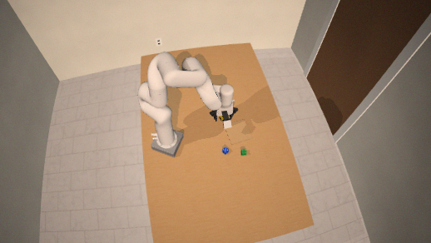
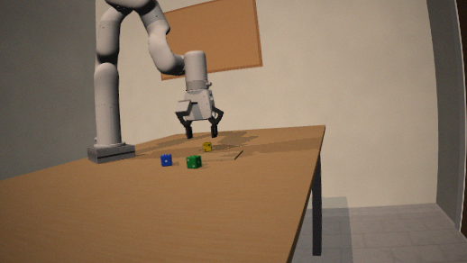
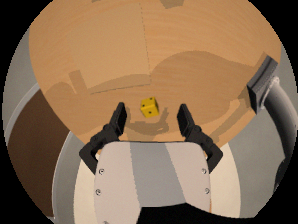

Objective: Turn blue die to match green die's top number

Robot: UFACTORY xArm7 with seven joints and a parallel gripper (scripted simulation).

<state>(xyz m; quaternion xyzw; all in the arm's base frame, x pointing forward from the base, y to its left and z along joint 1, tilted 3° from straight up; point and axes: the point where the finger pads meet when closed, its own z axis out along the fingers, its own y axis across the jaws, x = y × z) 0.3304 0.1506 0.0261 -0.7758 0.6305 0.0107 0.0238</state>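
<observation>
Now: hand 30 mm to the right of the yellow die and 40 mm above it. Also, from my hand: green die: 120 mm ahead, 210 mm to the right, 40 mm below; then blue die: 10 mm ahead, 200 mm to the right, 40 mm below.
</observation>
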